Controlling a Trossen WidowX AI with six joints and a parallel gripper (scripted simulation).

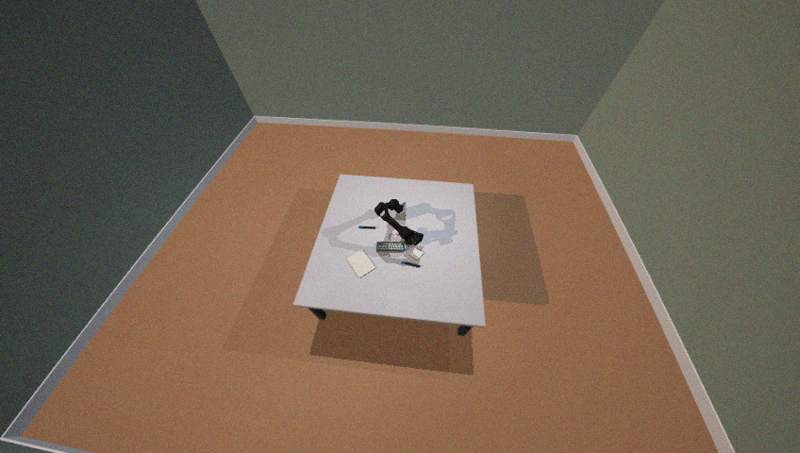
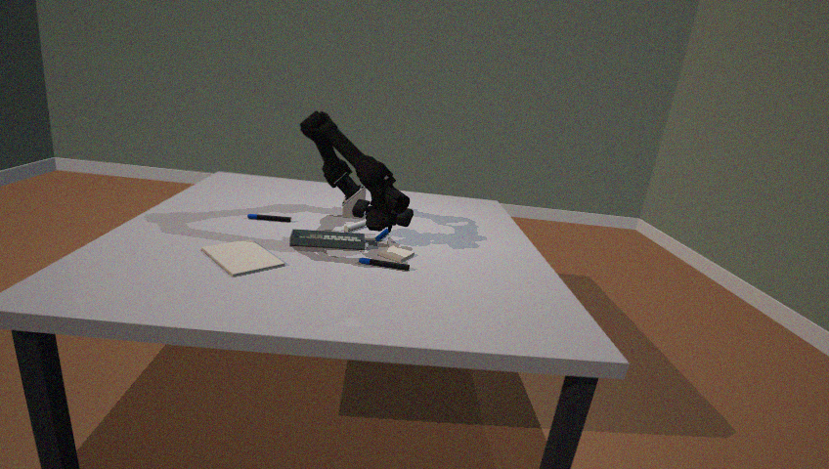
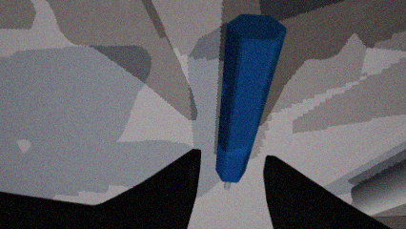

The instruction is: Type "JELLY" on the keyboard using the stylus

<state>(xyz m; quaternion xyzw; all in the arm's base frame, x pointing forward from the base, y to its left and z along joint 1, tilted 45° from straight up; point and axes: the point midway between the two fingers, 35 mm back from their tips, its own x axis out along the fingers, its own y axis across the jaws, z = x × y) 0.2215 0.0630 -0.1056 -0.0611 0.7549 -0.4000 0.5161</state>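
My gripper tip is 2 cm past the stylus and 1 cm above it. Also, from my gripper tip: beige notepad (28 cm ahead, 37 cm to the right, 1 cm below); white cylinder (4 cm behind, 10 cm to the right, 1 cm below).
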